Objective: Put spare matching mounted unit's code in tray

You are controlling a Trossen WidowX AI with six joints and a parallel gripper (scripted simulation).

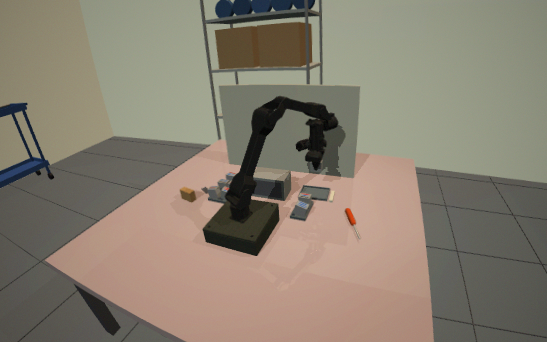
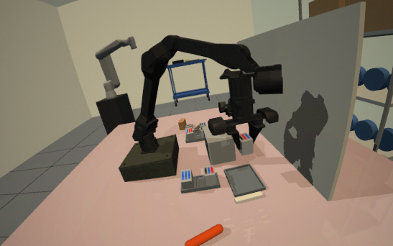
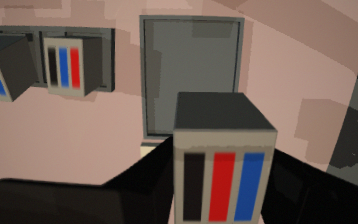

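Now: the dark flat tray 12 cm below my gripper tip and 1 cm behind it. Also, from my gripper tip: small brown block: 51 cm to the left, 30 cm behind, 10 cm below; then upright grey panel: 23 cm to the left, 15 cm ahead, 10 cm above; then mounted unit: 19 cm to the left, 8 cm behind, 7 cm below.
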